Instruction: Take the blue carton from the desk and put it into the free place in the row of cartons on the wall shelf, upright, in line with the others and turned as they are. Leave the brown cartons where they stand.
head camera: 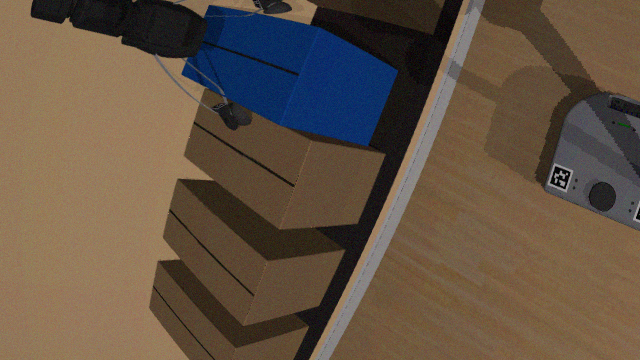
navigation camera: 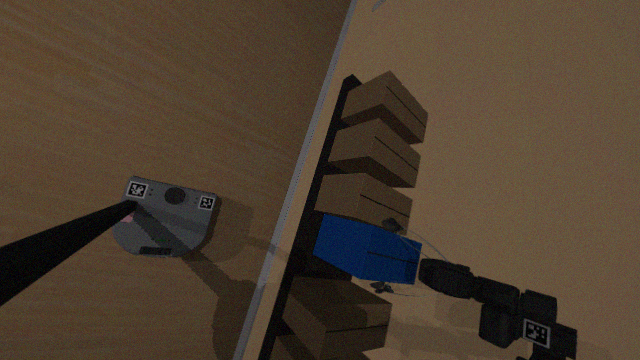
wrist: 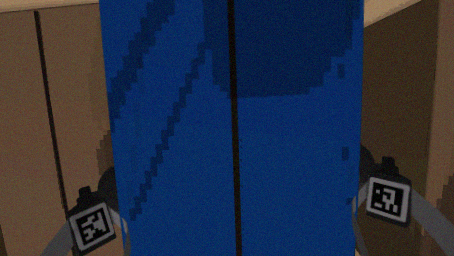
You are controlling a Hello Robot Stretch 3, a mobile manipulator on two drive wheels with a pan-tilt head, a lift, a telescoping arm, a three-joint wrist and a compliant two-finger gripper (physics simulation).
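Places are measured from the robot's base along level axes (x ahead, y left, z up), in millimetres.
Pixels of known places: robot's base, origin of the base link: [head camera: 601,195] [navigation camera: 174,194].
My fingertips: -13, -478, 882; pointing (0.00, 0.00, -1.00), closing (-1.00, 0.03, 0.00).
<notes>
Ahead of a thing's pixels: the offset from my fingertips to its top centre, as dx, dy, dz. "pt": to the spot under its first point.
My gripper [head camera: 252,60] [navigation camera: 387,255] [wrist: 234,176] is shut on the blue carton @[+0, +0, +60] [head camera: 335,85] [navigation camera: 345,250] [wrist: 300,125], one fingertip on each side. The carton is upright at the gap in the row, between a brown carton @[+129, -10, +3] [head camera: 330,185] [navigation camera: 340,192] and another brown carton @[-195, +22, +3] [head camera: 390,10] [navigation camera: 350,320]. Its lower edge looks slightly above or behind the line of the others' lower edges. Whether it touches the wall shelf @[pt +17, +132, -198] [head camera: 410,120] [navigation camera: 301,235] or a neighbour I cannot tell. It is turned roughly like its neighbours. The desk does not show.
More brown cartons @[+292, -26, +3] [head camera: 290,285] [navigation camera: 355,145] stand in line along the shelf. The wall [head camera: 75,200] [navigation camera: 525,125] is behind them. My base [head camera: 585,130] [navigation camera: 190,220] stands on the wooden floor. My dark mast [navigation camera: 65,242] crosses the navigation view's left side.
</notes>
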